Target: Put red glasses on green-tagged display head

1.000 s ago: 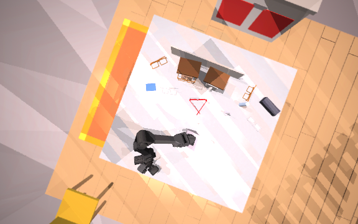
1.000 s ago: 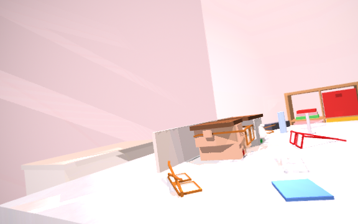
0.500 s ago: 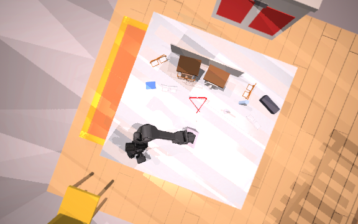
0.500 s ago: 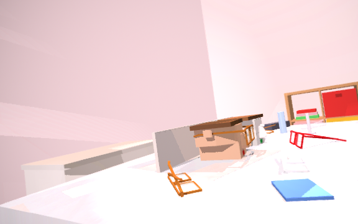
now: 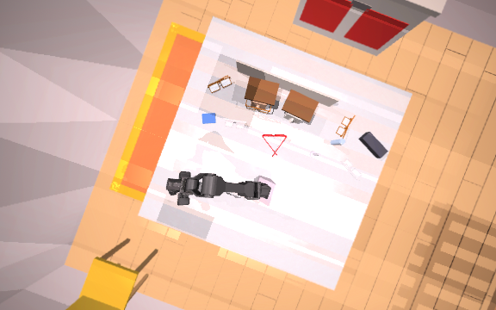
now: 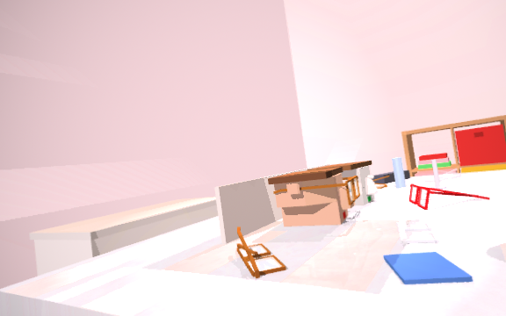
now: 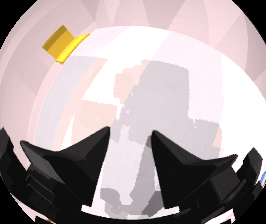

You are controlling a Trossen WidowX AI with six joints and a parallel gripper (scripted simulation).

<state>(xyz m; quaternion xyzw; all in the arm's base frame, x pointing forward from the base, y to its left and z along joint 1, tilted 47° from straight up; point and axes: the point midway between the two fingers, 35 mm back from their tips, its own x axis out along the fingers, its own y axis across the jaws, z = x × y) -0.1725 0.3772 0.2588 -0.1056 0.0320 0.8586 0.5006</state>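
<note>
The white stand is 690 mm to the right of my gripper tip, 470 mm ahead of it and 10 mm above it. Also, from my gripper tip: white wall panel (790 mm ahead, 390 mm to the right, 40 mm above); pale-blue cylinder (780 mm to the right, 570 mm ahead, 40 mm above); blue pad (470 mm ahead, 20 mm to the right, 10 mm below).
</note>
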